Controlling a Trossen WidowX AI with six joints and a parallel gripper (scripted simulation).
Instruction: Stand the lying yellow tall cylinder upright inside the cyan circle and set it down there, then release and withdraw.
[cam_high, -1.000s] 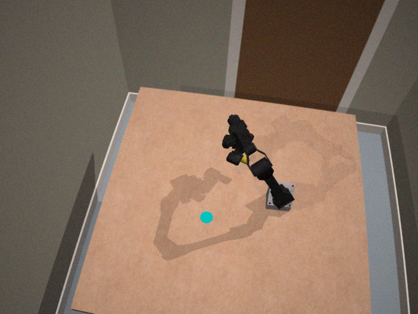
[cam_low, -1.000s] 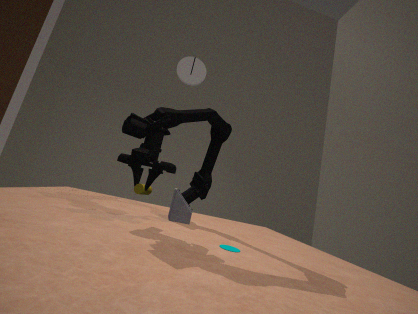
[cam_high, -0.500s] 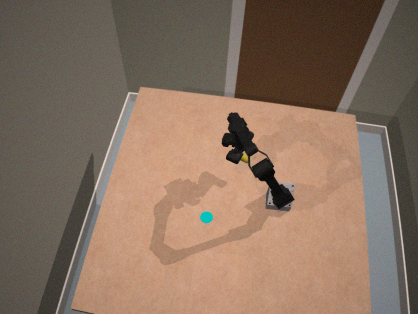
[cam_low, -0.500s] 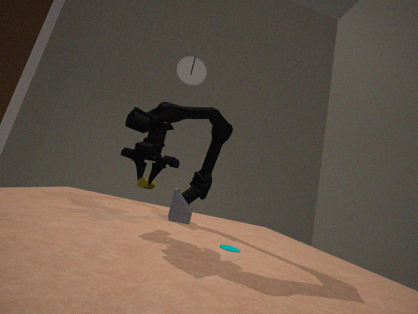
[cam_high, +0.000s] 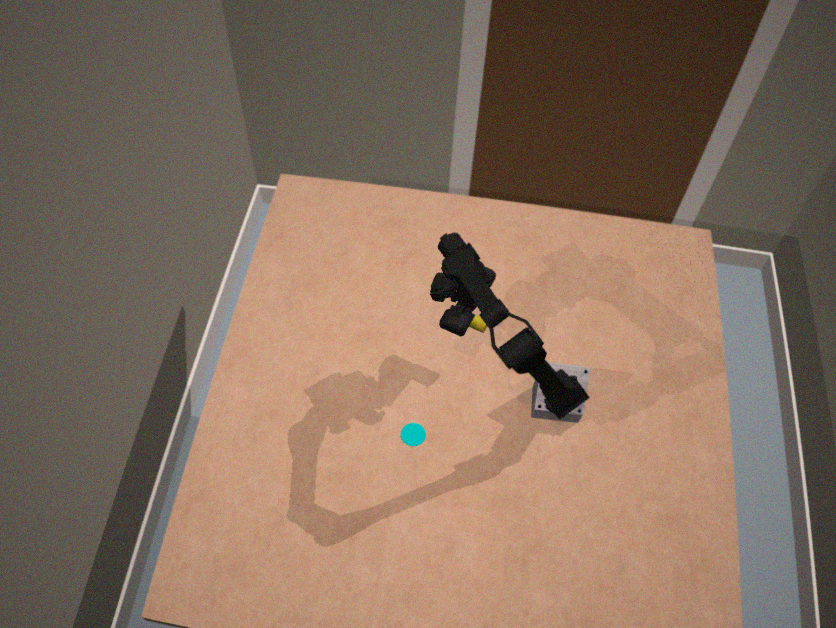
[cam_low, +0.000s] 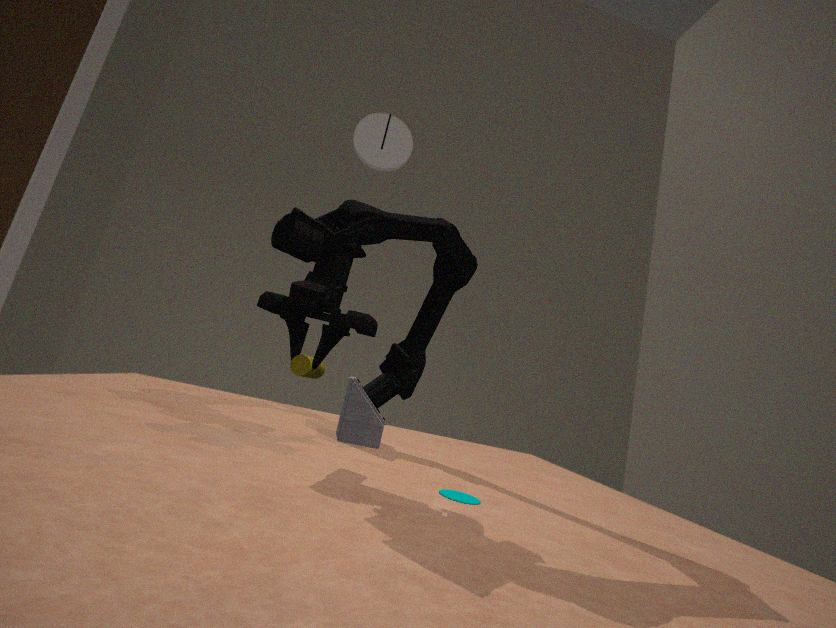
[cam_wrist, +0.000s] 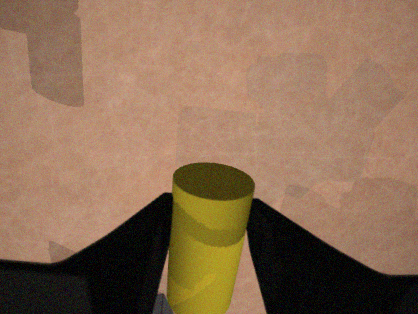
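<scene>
My gripper tip is 25 cm to the right of the cyan circle, 13 cm above it and 12 cm short of it. Round my gripper tip: yellow tall cylinder 2 cm behind, 1 cm to the left.
</scene>
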